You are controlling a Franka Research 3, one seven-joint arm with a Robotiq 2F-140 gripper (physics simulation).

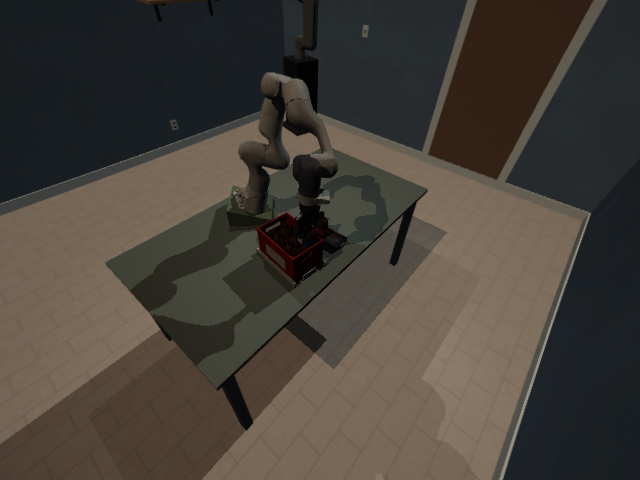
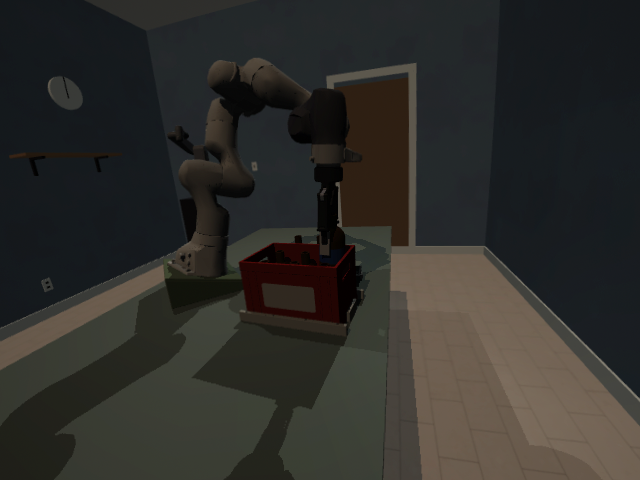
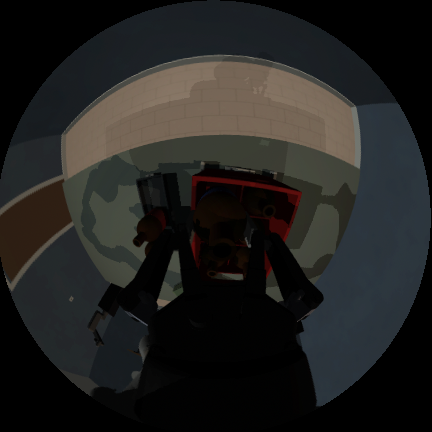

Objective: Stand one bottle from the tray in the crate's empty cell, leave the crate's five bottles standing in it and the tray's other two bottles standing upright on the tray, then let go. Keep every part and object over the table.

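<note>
My gripper point(image 1: 306, 230) point(image 2: 325, 249) point(image 3: 218, 217) is shut on a brown bottle with a blue label point(image 2: 333, 256) point(image 3: 218, 214). The bottle looks near upright, its lower part inside the red crate point(image 1: 310, 264) point(image 2: 289, 272) point(image 3: 245, 182), at the corner cell on the tray side near the table's long edge. Its base is hidden, so whether it touches the cell floor cannot be told. Other brown bottles point(image 1: 285, 228) point(image 2: 305, 258) point(image 3: 269, 211) stand in the crate, partly hidden. A red-labelled bottle point(image 1: 322, 226) point(image 3: 152, 224) stands upright at the dark tray point(image 1: 338, 238) point(image 3: 156, 194); another bottle point(image 3: 148, 248) shows partly behind my finger.
The crate sits in a pale low frame point(image 1: 279, 270) point(image 2: 294, 322) on the green table point(image 1: 196, 289) point(image 2: 289, 413) point(image 3: 310, 175). The tray lies close beside the crate. The arm's green base block point(image 1: 242, 215) point(image 2: 206, 289) is behind the crate. The table's long edge runs near the crate.
</note>
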